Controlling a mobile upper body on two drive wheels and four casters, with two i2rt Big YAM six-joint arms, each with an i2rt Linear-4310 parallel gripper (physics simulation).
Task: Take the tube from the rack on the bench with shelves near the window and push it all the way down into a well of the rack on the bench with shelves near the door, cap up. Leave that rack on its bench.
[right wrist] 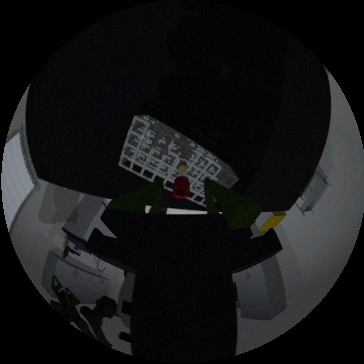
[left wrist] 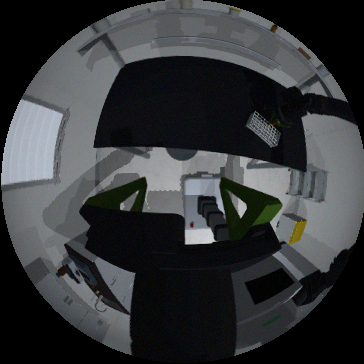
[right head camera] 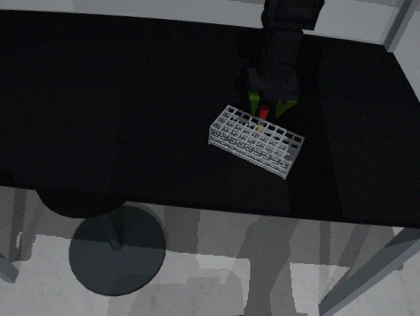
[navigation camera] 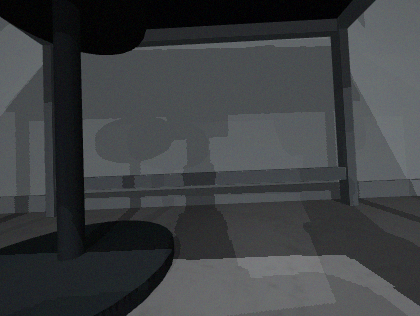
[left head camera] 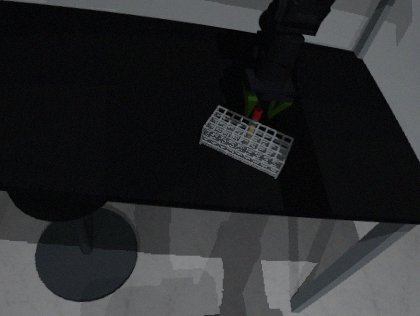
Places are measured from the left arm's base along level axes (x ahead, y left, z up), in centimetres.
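Pixels of known places: left gripper, fingertip midpoint: (left wrist: 182, 180); right gripper, fingertip midpoint: (right wrist: 183, 181) (left wrist: 272, 123) (right head camera: 264, 115) (left head camera: 257, 116); left arm's base, link origin: (right wrist: 103, 308).
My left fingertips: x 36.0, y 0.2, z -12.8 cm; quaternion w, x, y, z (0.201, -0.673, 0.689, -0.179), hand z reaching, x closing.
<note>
Ahead of a thing's pixels: the offset from my left fingertips to its middle. "*": to the spot under its first point. Level surfaces: height alone.
A tube with a red cap @(dz -30.4, dx +26.1, dy -43.3 cm) (left head camera: 257, 114) (right head camera: 264, 112) (right wrist: 181, 188) stands cap up in a white wire-like rack @(dz -33.9, dx +25.2, dy -42.7 cm) (left head camera: 284, 160) (right head camera: 295, 161) (left wrist: 264, 131) on the dark bench @(dz -36.8 cm) (left head camera: 100, 100) (right head camera: 110, 100) (left wrist: 175, 100). Its yellowish lower part shows through the rack's grid. My right gripper (left head camera: 259, 115) (right head camera: 266, 115) (right wrist: 183, 181) is partly open, with one green finger on each side of the cap and gaps between. It holds nothing. My left gripper (left wrist: 182, 180) is wide open and empty, away from the rack. A second rack does not show.
A round stool base @(dz -126.7, dx +40.1, dy +5.6 cm) (left head camera: 85, 265) (right head camera: 117, 265) (navigation camera: 90, 280) stands on the floor at the bench's near side. A slanting bench leg @(* dz -77.3, dx +7.5, dy -86.8 cm) (left head camera: 345, 270) (right head camera: 372, 270) is at the lower right. The left wrist view shows a bright window (left wrist: 30, 145) and a yellow-fronted box (left wrist: 297, 231).
</note>
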